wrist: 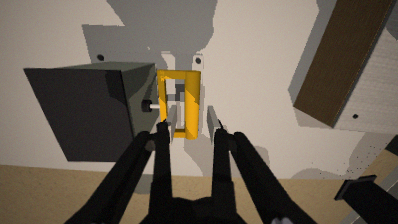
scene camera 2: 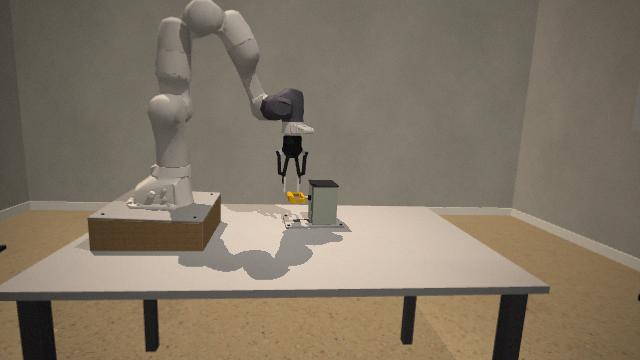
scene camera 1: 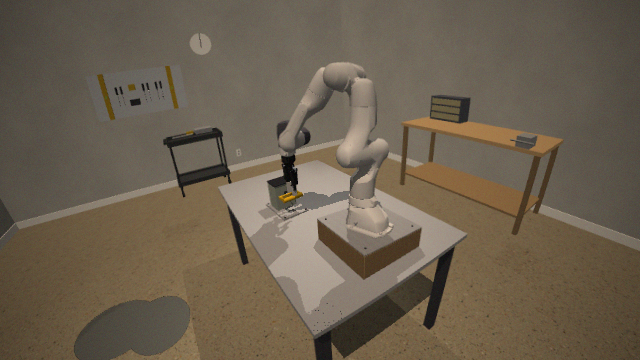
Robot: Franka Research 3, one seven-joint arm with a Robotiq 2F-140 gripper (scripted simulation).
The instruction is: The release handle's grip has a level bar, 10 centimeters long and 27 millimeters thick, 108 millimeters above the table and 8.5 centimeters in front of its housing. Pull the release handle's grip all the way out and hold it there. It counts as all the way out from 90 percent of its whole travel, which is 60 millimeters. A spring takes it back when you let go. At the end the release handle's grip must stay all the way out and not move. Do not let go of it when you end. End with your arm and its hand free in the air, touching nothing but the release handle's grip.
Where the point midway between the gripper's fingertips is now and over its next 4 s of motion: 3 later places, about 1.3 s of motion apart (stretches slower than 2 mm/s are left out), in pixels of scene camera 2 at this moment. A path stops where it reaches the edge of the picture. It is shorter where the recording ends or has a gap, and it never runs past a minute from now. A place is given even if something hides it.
My gripper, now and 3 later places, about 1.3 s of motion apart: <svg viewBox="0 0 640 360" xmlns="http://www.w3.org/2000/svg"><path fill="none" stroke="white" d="M290 191L290 199L290 204L280 204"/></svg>
